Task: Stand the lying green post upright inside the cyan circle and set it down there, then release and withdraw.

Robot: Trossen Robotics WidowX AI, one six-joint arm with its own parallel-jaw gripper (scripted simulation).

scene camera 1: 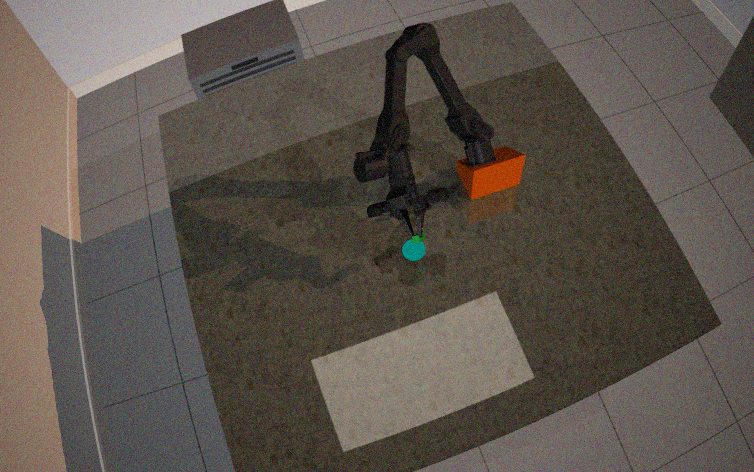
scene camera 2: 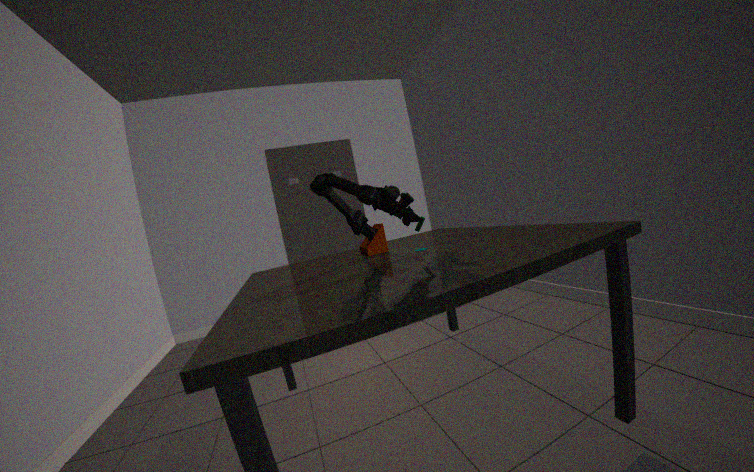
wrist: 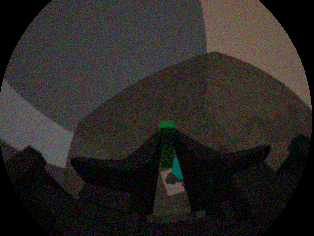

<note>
My gripper holds a green post.
My gripper is seen too in the wrist view.
</note>
